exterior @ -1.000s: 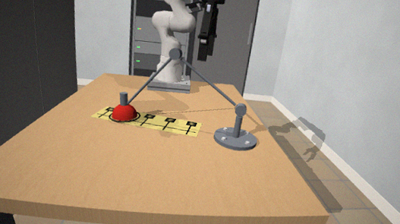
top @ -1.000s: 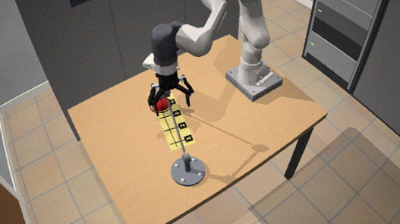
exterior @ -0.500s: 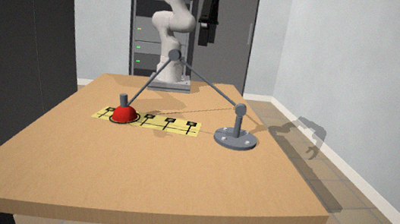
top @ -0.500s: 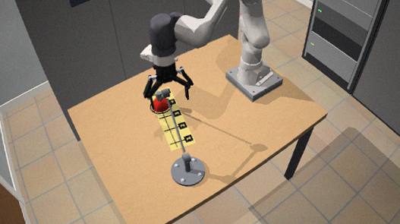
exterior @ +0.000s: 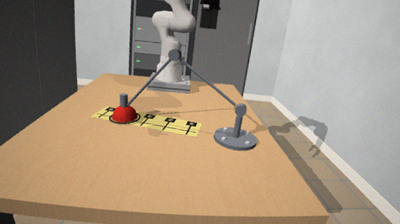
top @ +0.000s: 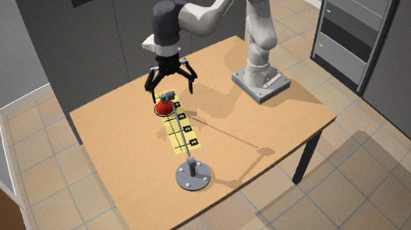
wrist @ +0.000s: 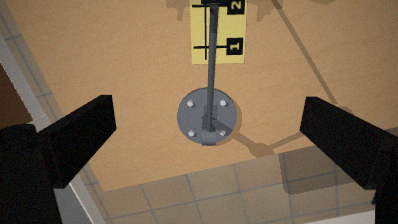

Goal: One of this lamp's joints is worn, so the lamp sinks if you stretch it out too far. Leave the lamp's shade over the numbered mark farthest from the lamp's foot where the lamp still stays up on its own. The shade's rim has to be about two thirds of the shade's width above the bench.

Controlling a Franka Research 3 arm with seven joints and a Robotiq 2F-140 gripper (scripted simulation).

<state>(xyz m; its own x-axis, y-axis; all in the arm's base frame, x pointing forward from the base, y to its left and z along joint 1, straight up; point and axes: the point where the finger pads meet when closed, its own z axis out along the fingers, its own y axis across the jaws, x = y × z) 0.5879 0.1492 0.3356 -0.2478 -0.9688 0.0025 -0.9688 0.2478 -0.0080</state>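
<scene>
Now: hand 39 cm above the yellow numbered strip, 20 cm to the left of it and 9 cm past it. From my hand the other things lie so: grey round foot 36 cm below, 15 cm to the left, 2 cm ahead.
</scene>
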